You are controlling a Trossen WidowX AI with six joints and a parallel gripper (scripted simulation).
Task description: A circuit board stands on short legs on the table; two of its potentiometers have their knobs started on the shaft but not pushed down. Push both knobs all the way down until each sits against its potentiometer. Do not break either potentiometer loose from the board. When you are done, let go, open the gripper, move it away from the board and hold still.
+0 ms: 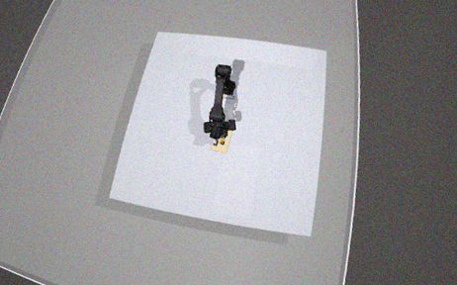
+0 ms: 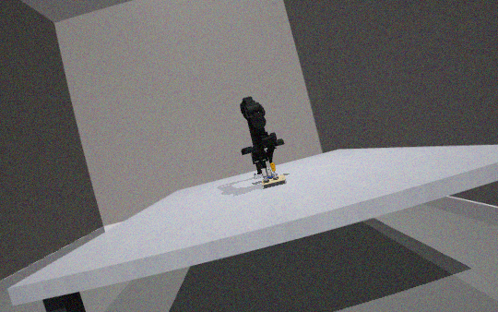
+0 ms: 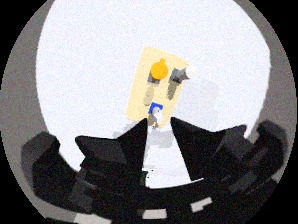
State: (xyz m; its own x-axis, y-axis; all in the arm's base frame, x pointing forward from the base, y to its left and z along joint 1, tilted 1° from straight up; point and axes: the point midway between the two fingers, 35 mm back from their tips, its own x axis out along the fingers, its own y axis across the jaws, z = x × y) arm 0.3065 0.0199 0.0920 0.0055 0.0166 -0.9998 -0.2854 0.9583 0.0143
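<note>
Now: the blue knob 30 mm below my gripper tip. From my gripper tip the other things lie so: orange knob 60 mm ahead, 20 mm to the left.
</note>
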